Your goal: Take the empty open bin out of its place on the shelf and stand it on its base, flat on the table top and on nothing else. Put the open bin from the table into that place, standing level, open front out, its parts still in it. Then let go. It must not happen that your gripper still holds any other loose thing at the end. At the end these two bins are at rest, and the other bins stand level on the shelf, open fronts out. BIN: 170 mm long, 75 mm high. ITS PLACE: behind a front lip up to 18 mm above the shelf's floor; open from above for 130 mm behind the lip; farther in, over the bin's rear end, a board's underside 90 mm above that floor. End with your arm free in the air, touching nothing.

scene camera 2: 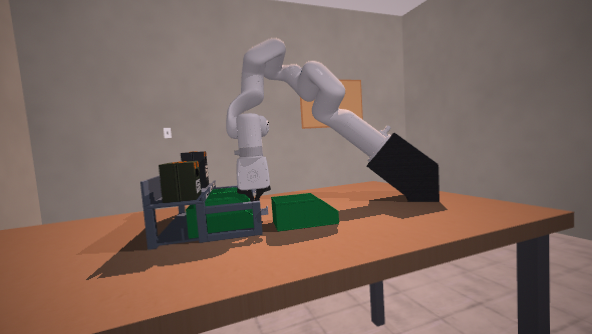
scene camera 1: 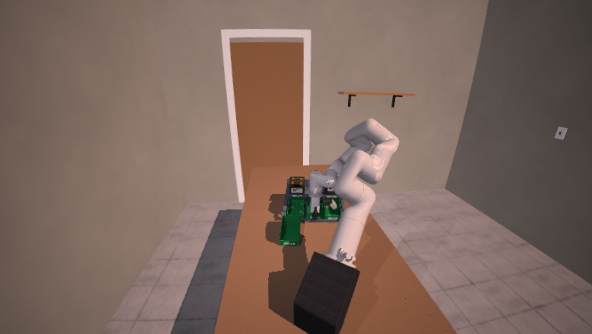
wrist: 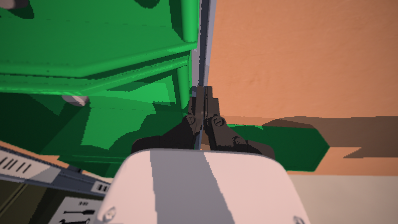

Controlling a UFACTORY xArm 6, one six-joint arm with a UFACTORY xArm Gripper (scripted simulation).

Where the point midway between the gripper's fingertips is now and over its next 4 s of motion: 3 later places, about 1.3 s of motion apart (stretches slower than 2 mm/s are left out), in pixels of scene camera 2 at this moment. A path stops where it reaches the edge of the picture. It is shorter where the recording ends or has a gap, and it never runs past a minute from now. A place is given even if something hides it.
My gripper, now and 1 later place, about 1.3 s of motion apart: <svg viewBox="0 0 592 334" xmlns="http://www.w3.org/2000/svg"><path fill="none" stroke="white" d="M255 210L261 203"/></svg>
